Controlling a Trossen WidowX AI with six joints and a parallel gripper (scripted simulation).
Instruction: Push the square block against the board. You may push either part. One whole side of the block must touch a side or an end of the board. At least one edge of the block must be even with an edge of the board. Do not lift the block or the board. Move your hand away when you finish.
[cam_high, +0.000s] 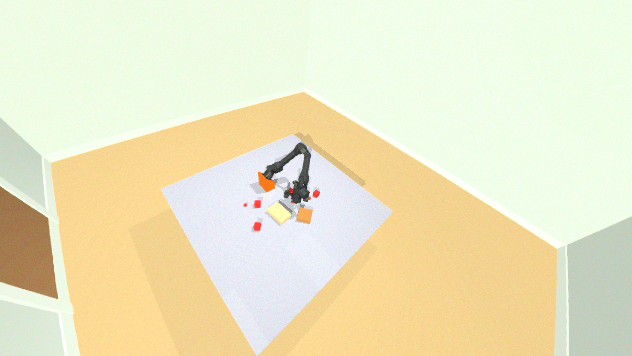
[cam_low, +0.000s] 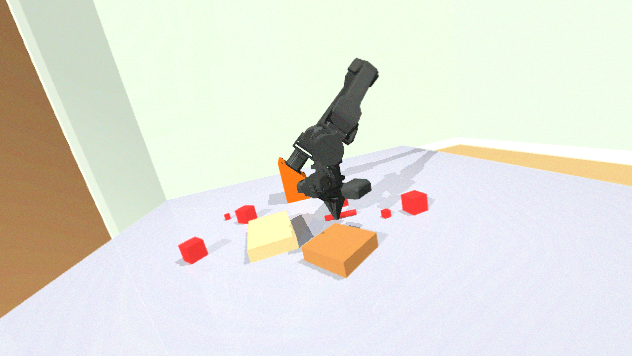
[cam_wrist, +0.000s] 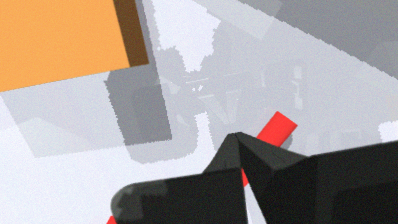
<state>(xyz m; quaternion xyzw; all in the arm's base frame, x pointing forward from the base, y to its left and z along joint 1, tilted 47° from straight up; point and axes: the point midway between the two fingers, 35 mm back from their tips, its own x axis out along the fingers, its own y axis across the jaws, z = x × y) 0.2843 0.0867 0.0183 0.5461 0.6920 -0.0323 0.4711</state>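
Right now my gripper tip is 20 mm past the thin red bar and 10 mm to the right of it. Round my gripper tip: pale yellow board 160 mm to the right, 10 mm above; orange square block 140 mm ahead, 30 mm to the right, 10 mm above.
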